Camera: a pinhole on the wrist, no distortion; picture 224 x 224 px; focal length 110.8 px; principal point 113.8 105.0 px. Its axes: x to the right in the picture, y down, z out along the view. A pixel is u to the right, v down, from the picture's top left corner.
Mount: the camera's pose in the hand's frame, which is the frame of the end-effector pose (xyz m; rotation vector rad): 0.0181 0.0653 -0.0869 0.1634 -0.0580 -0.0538
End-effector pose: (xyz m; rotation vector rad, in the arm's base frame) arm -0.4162 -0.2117 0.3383 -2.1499 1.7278 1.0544
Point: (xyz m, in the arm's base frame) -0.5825 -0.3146 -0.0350
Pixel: 210.9 133.4
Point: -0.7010 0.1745 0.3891
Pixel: 10.9 143.9
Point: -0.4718 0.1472 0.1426
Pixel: 80.8 79.7
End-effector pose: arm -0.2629 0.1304 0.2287 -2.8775 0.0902 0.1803
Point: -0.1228 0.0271 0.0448
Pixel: 201.9 168.0
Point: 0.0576 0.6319 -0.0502
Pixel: 194.4 14.8
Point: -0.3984 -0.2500 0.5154
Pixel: behind the camera
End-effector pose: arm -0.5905 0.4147 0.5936 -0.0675 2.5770 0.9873
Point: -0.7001 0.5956 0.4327
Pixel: 185.9 122.3
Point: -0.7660 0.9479 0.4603
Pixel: 182.5 206.4
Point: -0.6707 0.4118 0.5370
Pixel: 205.1 33.2
